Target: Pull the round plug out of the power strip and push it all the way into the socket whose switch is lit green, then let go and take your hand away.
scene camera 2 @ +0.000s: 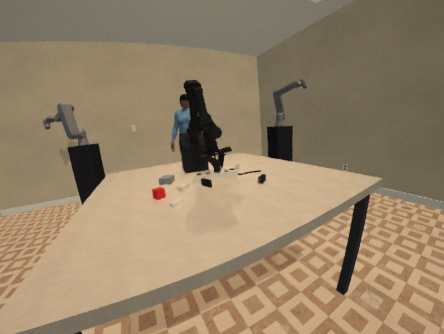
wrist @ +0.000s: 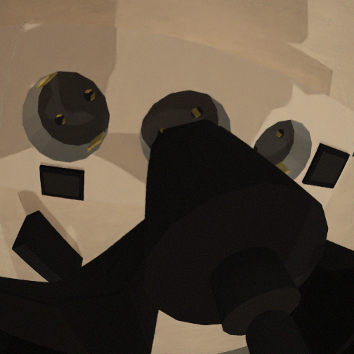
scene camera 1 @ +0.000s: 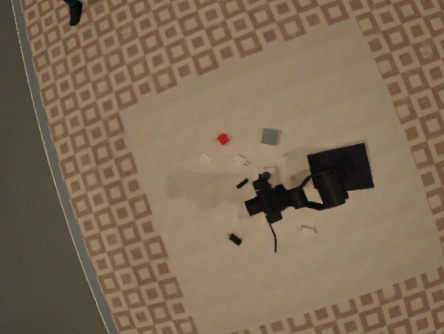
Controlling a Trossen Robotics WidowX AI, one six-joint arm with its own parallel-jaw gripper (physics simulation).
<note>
In view: my gripper (wrist: 205, 216), a black round plug (wrist: 228, 237) and a black block (wrist: 38, 244).
</note>
